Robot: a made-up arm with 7 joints.
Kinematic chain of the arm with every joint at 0, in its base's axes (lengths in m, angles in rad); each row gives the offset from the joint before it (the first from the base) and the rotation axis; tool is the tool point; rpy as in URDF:
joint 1: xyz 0 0 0.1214 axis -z
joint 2: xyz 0 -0.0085 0.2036 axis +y
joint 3: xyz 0 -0.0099 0.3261 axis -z
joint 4: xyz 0 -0.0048 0.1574 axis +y
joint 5: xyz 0 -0.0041 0.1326 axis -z
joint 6: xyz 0 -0.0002 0.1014 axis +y
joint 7: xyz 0 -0.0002 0.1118 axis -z
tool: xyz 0 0 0 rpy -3.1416 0 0
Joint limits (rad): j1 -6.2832..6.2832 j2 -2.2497..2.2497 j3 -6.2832..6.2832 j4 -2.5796..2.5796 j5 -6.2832..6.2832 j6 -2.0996..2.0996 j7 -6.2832..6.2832
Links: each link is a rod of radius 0.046 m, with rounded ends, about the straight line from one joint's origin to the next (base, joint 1, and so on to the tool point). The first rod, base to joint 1, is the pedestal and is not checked.
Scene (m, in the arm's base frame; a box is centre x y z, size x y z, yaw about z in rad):
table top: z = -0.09
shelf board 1: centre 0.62 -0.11 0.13 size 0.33 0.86 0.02 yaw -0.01
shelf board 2: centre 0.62 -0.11 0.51 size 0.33 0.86 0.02 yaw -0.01
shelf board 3: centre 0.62 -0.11 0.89 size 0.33 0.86 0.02 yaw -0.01
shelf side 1: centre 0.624 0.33 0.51 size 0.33 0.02 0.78 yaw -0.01
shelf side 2: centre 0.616 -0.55 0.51 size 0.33 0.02 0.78 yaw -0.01
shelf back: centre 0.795 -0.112 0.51 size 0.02 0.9 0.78 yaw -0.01
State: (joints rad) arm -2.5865 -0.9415 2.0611 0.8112 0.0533 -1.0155 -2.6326
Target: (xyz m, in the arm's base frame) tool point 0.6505 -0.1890 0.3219
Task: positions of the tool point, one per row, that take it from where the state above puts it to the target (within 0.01 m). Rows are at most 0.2 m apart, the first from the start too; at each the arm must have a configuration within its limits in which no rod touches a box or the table.
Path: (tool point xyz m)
1: 0.5671 -0.2183 0.7426
2: 0.4964 -0.2188 0.7485
3: 0.4174 -0.2204 0.7351
4: 0.3289 -0.2167 0.7098
5: 0.3620 -0.2473 0.5626
6: 0.3610 -0.2315 0.4266
7: 0.3291 -0.1858 0.3219
8: 0.4240 -0.1934 0.3135
9: 0.5110 -0.1952 0.3130
10: 0.5872 -0.1931 0.3169
11: 0.6505 -0.1890 0.3219

